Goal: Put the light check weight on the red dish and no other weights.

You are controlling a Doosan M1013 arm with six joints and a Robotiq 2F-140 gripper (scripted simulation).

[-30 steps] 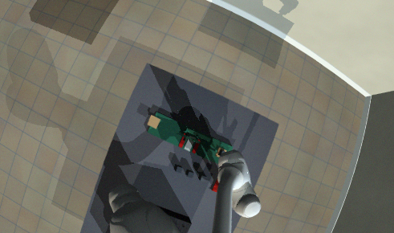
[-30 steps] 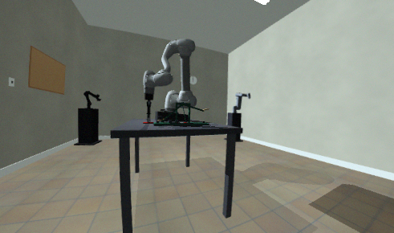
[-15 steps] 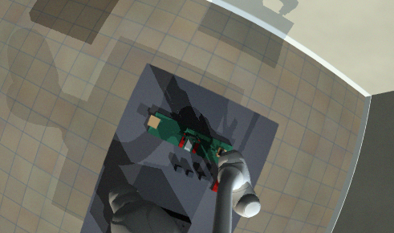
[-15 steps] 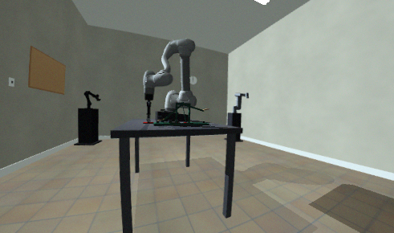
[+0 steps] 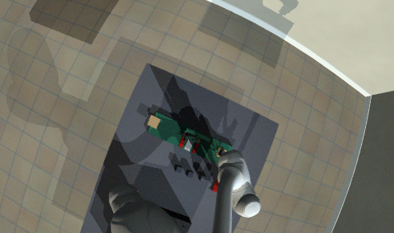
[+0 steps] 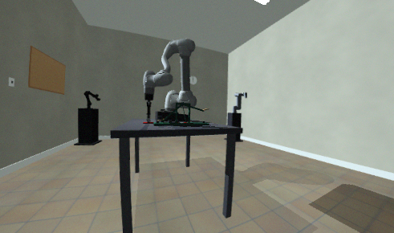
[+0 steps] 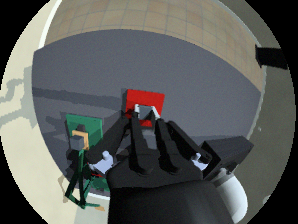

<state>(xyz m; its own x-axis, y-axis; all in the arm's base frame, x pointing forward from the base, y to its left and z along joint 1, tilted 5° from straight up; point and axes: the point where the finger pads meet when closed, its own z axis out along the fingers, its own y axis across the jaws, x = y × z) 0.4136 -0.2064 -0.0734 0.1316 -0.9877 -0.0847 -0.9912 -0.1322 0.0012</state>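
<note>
Now: the red dish 40 mm below my hand. Round my hand: green rocker balance: 300 mm to the left, 130 mm ahead, 50 mm above.
</note>
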